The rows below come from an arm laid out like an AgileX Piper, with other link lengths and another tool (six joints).
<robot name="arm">
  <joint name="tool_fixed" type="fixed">
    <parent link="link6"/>
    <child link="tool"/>
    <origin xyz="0.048 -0.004 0.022" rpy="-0.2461 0 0.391"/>
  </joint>
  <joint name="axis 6" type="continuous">
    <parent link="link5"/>
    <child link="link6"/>
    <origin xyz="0 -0.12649 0" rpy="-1.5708 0 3.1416"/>
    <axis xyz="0 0 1"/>
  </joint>
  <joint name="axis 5" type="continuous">
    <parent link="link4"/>
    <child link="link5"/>
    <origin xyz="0 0 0" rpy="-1.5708 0 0"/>
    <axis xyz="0 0 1"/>
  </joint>
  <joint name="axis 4" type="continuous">
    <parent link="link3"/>
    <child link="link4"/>
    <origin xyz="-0.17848 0.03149 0" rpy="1.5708 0 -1.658"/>
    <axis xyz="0 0 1"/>
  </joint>
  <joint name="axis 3" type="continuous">
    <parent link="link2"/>
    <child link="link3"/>
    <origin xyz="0.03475 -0.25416 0" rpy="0 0 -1.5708"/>
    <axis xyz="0 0 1"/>
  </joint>
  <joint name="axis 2" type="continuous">
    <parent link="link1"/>
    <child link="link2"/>
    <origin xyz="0 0 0" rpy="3.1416 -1.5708 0"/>
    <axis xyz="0 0 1"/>
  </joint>
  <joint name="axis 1" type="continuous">
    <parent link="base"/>
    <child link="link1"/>
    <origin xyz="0 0 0.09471" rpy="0 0 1.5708"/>
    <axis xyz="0 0 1"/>
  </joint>
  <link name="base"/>
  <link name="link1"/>
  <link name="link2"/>
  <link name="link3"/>
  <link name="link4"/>
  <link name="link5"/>
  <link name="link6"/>
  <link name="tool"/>
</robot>
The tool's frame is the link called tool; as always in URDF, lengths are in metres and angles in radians. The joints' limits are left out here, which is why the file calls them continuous.
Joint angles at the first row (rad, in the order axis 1, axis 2, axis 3, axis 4, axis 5, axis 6):
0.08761 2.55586 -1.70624 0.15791 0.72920 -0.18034
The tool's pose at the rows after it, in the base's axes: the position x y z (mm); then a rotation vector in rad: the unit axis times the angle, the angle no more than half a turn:
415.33 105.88 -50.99 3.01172 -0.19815 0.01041
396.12 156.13 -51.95 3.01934 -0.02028 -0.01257
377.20 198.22 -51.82 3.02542 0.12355 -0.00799
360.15 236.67 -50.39 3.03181 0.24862 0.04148
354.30 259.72 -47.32 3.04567 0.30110 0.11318
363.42 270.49 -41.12 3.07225 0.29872 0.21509
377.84 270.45 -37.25 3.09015 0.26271 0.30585
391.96 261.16 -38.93 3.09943 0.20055 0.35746
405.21 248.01 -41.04 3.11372 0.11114 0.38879
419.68 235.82 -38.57 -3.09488 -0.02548 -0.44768
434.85 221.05 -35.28 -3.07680 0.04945 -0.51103
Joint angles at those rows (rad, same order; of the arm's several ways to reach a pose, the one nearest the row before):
0.19441 2.55587 -1.70627 0.16303 0.76135 -0.18253
0.31820 2.55586 -1.70621 0.17000 0.78209 -0.17761
0.42499 2.55588 -1.70533 0.18289 0.78015 -0.17484
0.52481 2.55676 -1.70525 0.19033 0.74646 -0.16820
0.58076 2.55996 -1.71451 0.19326 0.70117 -0.15633
0.59211 2.56933 -1.74711 0.19862 0.65098 -0.15632
0.57767 2.58365 -1.77777 0.19837 0.60407 -0.15636
0.54698 2.60213 -1.79372 0.20137 0.56495 -0.15632
0.50992 2.61635 -1.79892 0.22006 0.52863 -0.15608
0.47589 2.62340 -1.80450 0.23348 0.48067 -0.15515
0.43761 2.63051 -1.81604 0.23545 0.44017 -0.15513

